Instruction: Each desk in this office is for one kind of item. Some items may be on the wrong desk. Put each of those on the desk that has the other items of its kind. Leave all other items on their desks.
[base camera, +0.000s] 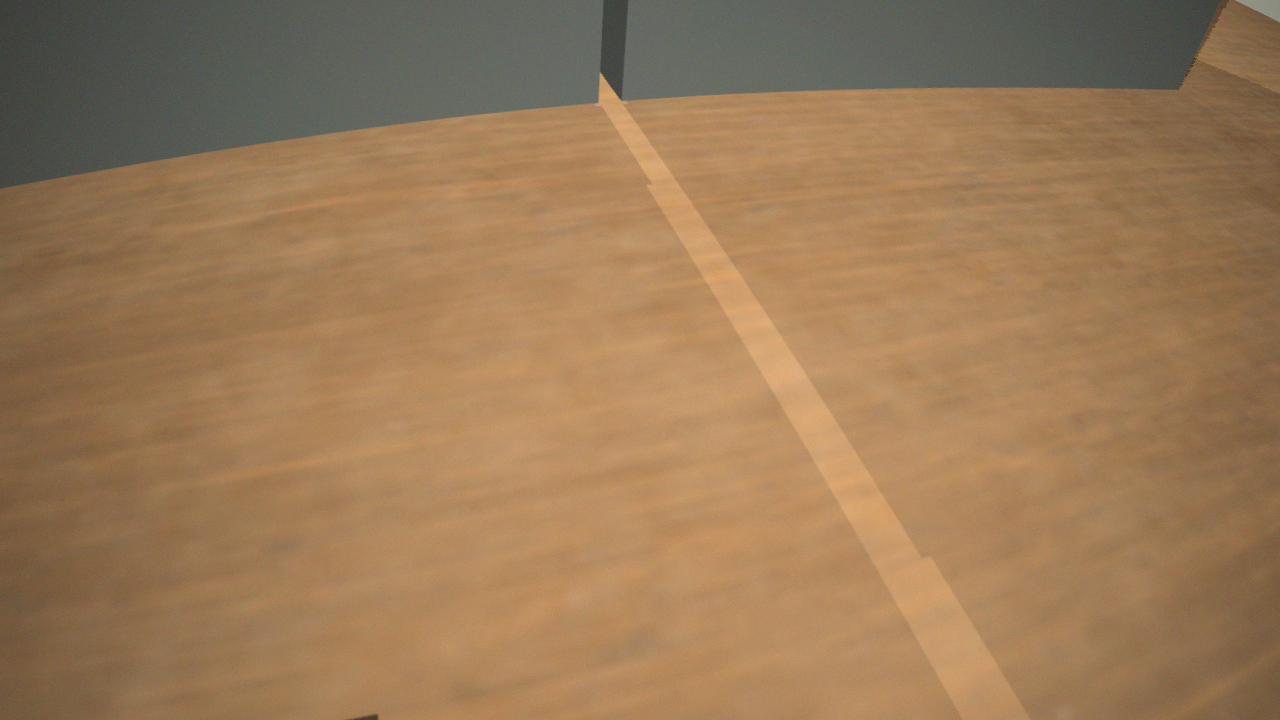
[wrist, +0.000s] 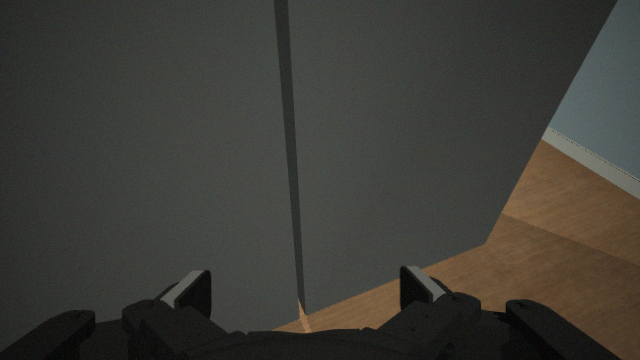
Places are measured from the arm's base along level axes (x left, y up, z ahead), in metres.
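Pixels of known places: gripper, fingertip midpoint: (wrist: 306, 289).
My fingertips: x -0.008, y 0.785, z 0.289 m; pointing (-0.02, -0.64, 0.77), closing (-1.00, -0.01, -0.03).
Behind a point stands the place of what it marks.
My gripper (wrist: 306, 289) {y 0.785, x -0.008, z 0.289 m} is open and empty, with its two fingertips wide apart at the bottom of the wrist view. Beyond the fingers stand tall dark grey upright panels (wrist: 150, 150) (base camera: 895, 44). Whether they are part of a desk or a partition I cannot tell. No desk top and no desk items show in either view.
A narrow gap (wrist: 291, 150) (base camera: 612, 44) runs between two panels, and a strip of light (base camera: 796, 385) falls from it across the wooden floor (base camera: 402, 402) {y -0.397, x 0.124, z 0.420 m} (wrist: 565, 290) {y -0.396, x -1.084, z 0.915 m}. The panel's right edge ends before a blue wall (wrist: 605, 100) {y -0.022, x -1.651, z 1.800 m} with a white baseboard (wrist: 590, 156) {y -0.327, x -1.673, z 1.699 m}.
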